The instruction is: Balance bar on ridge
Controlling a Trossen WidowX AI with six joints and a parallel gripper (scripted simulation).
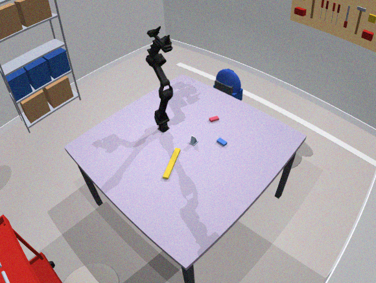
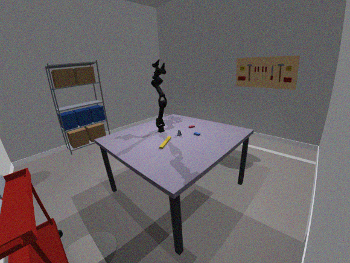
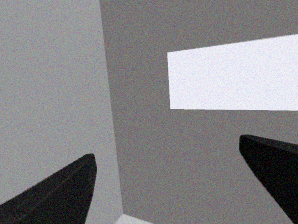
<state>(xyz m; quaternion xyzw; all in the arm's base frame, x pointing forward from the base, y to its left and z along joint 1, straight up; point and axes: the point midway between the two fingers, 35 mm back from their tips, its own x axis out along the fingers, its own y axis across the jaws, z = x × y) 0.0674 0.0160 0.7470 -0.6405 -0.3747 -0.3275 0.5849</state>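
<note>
Now: gripper tip 200 mm short of the long yellow bar, 210 mm to the left of it and 770 mm above it. From my gripper tip the other things lie so: small red block: 120 mm ahead, 290 mm to the left, 770 mm below; small blue block: 320 mm ahead, 140 mm to the left, 770 mm below.
</note>
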